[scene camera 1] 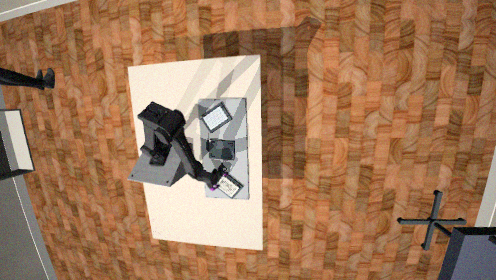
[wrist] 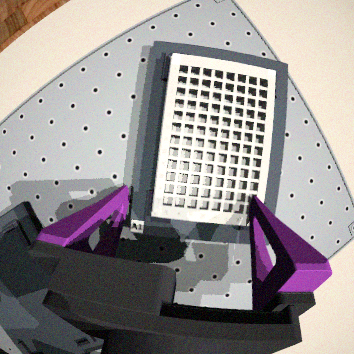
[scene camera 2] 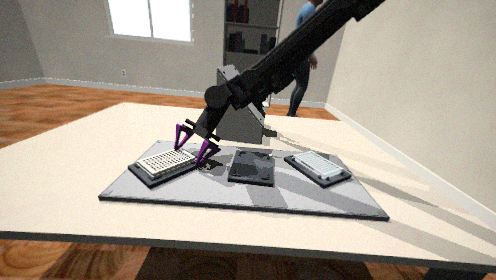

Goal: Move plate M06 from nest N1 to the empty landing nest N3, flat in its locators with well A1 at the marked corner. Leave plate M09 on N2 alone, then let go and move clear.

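Observation:
A cream well plate [scene camera 1: 229, 185] [scene camera 2: 166, 162] [wrist: 215, 140] sits in a dark nest [scene camera 2: 151, 184] [wrist: 281, 125]; its M and N labels are unreadable. An A1 tag [wrist: 137, 226] marks that nest's near left corner in the wrist view. My gripper [scene camera 1: 220, 181] [scene camera 2: 188, 156] [wrist: 188, 196] is open and empty at the plate's near end. In the wrist view the right fingertip overlaps the plate's near right corner; the left one is beyond its left edge. The empty nest [scene camera 1: 221, 149] [scene camera 2: 251, 167] is in the middle. A pale blue plate [scene camera 1: 216, 118] [scene camera 2: 317, 164] sits in the other nest.
The nests stand on a grey perforated board [scene camera 1: 240, 106] [scene camera 2: 240, 205] [wrist: 109, 112] on a cream table [scene camera 1: 200, 225] [scene camera 2: 65, 200]. The arm's grey wedge base [scene camera 1: 160, 172] [scene camera 2: 239, 125] stands behind the board. A person [scene camera 2: 301, 75] stands in the background.

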